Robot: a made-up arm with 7 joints. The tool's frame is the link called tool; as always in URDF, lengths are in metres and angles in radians. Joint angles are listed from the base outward. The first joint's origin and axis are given. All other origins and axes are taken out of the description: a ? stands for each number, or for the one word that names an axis. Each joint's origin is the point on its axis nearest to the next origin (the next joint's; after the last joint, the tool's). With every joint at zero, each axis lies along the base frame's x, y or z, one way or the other. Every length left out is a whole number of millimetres.
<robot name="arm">
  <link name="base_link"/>
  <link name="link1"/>
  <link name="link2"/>
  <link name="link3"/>
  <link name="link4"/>
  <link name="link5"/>
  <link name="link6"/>
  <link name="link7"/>
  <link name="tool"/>
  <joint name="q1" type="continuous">
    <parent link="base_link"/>
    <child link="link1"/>
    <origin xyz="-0.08 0 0.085"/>
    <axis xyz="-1 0 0"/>
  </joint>
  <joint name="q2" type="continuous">
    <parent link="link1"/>
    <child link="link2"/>
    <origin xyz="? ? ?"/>
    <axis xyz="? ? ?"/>
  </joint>
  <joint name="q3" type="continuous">
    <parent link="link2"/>
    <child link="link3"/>
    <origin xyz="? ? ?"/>
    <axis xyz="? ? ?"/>
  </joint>
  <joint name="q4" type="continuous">
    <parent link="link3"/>
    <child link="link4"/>
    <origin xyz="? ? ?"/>
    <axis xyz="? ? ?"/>
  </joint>
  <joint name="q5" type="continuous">
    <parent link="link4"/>
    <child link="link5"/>
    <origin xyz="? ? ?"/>
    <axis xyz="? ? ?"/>
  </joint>
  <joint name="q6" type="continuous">
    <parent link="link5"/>
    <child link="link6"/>
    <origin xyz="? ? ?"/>
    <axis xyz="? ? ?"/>
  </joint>
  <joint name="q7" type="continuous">
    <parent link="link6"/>
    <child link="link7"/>
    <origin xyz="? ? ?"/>
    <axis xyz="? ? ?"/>
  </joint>
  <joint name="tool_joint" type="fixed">
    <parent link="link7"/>
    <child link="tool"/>
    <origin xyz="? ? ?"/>
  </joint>
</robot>
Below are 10 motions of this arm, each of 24 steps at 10 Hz.
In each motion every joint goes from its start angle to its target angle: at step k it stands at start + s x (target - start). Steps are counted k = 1, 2, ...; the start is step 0. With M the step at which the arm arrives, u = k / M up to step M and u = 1 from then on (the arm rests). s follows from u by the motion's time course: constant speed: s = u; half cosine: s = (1 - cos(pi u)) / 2; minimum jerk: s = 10 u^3 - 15 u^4 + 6 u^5.
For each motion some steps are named. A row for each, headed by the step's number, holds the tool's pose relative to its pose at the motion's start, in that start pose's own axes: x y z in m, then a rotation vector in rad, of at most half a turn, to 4 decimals.
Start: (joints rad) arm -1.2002 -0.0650 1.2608 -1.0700 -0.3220 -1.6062 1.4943
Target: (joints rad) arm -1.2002 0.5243 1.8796 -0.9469 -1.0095 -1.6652 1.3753
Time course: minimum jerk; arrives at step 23
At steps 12, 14, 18, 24:
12: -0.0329 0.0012 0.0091 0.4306 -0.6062 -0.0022
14: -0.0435 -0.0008 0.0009 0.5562 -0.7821 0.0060
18: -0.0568 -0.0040 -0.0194 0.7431 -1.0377 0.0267
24: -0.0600 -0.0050 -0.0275 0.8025 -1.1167 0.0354

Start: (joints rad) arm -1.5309 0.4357 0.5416 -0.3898 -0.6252 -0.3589 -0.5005
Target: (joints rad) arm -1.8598 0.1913 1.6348 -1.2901 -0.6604 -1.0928 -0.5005
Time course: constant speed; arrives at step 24
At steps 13, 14, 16, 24:
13: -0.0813 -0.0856 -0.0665 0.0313 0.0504 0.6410
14: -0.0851 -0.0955 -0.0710 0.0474 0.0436 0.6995
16: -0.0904 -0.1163 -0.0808 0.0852 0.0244 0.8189
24: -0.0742 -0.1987 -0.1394 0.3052 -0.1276 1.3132

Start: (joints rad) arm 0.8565 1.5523 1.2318 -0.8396 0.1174 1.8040 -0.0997
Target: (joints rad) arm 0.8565 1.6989 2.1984 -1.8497 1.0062 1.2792 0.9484
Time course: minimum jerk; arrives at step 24
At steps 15, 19, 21, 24:
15: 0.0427 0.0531 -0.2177 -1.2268 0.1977 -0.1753
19: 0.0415 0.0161 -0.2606 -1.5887 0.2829 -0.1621
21: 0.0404 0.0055 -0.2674 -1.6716 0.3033 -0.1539
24: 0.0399 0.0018 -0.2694 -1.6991 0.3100 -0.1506

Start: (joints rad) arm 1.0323 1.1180 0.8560 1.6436 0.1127 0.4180 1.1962
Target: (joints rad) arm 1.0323 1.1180 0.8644 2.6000 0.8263 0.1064 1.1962
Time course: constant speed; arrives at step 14
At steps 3, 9, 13, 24:
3: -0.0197 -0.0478 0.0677 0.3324 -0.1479 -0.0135
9: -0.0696 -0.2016 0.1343 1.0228 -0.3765 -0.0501
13: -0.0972 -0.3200 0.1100 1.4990 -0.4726 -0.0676
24: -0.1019 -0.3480 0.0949 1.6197 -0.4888 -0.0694

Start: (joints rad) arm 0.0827 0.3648 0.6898 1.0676 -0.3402 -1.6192 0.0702
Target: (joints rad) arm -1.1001 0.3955 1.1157 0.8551 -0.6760 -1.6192 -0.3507
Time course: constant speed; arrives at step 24
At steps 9, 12, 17, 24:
9: -0.0246 0.0200 0.0758 0.3938 0.1695 -0.0980
12: -0.0287 0.0221 0.1034 0.5415 0.2143 -0.1281
17: -0.0319 0.0183 0.1481 0.8040 0.2715 -0.1746
24: -0.0329 -0.0018 0.2001 1.2013 0.3075 -0.2295

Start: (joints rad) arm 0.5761 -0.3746 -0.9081 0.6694 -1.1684 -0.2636 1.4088
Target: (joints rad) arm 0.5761 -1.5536 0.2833 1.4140 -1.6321 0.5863 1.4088
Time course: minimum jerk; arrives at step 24
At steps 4, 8, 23, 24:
4: -0.0218 -0.0043 -0.0064 -0.0226 0.0105 0.0793
8: -0.1188 -0.0483 -0.0258 -0.1231 0.1005 0.4693
23: -0.1059 -0.3108 0.1261 -0.0481 1.2032 2.0154
24: -0.1056 -0.3108 0.1262 -0.0474 1.2046 2.0164

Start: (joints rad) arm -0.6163 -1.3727 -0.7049 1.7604 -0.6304 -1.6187 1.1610
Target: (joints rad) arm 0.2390 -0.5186 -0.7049 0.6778 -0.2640 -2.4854 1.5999
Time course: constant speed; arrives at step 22
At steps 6, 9, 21, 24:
6: 0.0169 0.0199 0.0476 0.1984 -0.0973 -0.1306
9: 0.0290 0.0248 0.0806 0.3113 -0.1254 -0.2103
21: 0.0906 -0.0336 0.2454 0.8347 -0.0340 -0.5537
24: 0.0960 -0.0454 0.2583 0.8819 -0.0092 -0.5785

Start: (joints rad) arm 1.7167 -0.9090 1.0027 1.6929 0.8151 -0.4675 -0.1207
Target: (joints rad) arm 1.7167 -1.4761 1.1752 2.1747 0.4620 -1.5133 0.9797
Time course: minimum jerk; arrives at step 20
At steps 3, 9, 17, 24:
3: -0.0010 0.0025 -0.0039 -0.0132 -0.0365 -0.0002
9: 0.0504 0.0418 -0.0506 -0.2025 -0.5325 -0.1711
17: 0.2772 0.0337 0.0202 -0.4262 -0.9631 -0.9324
24: 0.2882 0.0285 0.0282 -0.4332 -0.9684 -0.9792

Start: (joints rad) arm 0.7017 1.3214 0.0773 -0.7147 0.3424 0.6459 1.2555
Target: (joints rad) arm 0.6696 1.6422 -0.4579 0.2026 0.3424 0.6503 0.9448
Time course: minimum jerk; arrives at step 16
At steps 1, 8, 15, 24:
1: -0.0001 -0.0002 0.0004 0.0022 -0.0017 -0.0009
8: -0.0646 -0.0464 0.0616 0.4522 -0.4664 -0.1368
15: -0.1705 -0.0758 0.0254 0.8066 -1.0459 -0.0958
24: -0.1710 -0.0759 0.0249 0.8079 -1.0486 -0.0951

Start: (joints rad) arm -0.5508 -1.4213 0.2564 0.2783 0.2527 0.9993 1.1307
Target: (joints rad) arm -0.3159 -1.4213 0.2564 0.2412 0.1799 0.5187 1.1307
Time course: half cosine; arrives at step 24
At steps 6, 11, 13, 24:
6: 0.0148 0.0100 -0.0045 -0.0250 -0.0353 -0.0944
11: 0.0465 0.0234 -0.0126 -0.0750 -0.1091 -0.2791
13: 0.0618 0.0266 -0.0158 -0.0978 -0.1443 -0.3622
24: 0.1137 0.0247 -0.0222 -0.1750 -0.2691 -0.6360

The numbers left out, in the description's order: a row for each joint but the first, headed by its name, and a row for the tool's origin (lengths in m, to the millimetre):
q2: xyz 0 -0.056 -0.152, axis 0 0 1
q3: xyz 0.056 -0.088 0, axis 0 1 0
q4: xyz 0.124 0 0.119, axis 1 0 0
q5: xyz 0 -0.079 0.004, axis 1 0 0
q6: xyz 0 0.092 -0.03, axis 0 1 0
q7: xyz -0.114 0 -0.025, axis -1 0 0
tool: xyz 0 0.221 0.085

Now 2 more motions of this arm.
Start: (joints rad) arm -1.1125 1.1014 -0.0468 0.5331 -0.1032 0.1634 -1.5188
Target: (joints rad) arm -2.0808 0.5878 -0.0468 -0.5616 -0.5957 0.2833 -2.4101
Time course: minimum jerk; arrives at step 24
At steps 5, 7, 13, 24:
5: -0.0121 -0.0037 0.0014 -0.0143 -0.0252 0.0558
7: -0.0282 -0.0104 0.0041 -0.0285 -0.0653 0.1303
13: -0.0970 -0.0668 0.0213 -0.0061 -0.3358 0.4608
24: -0.1418 -0.1532 0.0267 0.1509 -0.6697 0.7093

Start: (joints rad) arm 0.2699 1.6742 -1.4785 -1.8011 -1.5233 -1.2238 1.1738
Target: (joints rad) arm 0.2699 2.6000 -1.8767 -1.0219 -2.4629 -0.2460 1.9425
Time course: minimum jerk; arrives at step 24
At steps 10, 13, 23, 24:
10: -0.0178 -0.0637 0.1074 -0.1095 0.3376 0.3976
13: -0.0023 -0.1440 0.1860 -0.0988 0.4565 0.6983
23: 0.0884 -0.3527 0.2652 0.0852 0.4045 1.2100
24: 0.0886 -0.3531 0.2652 0.0856 0.4041 1.2107

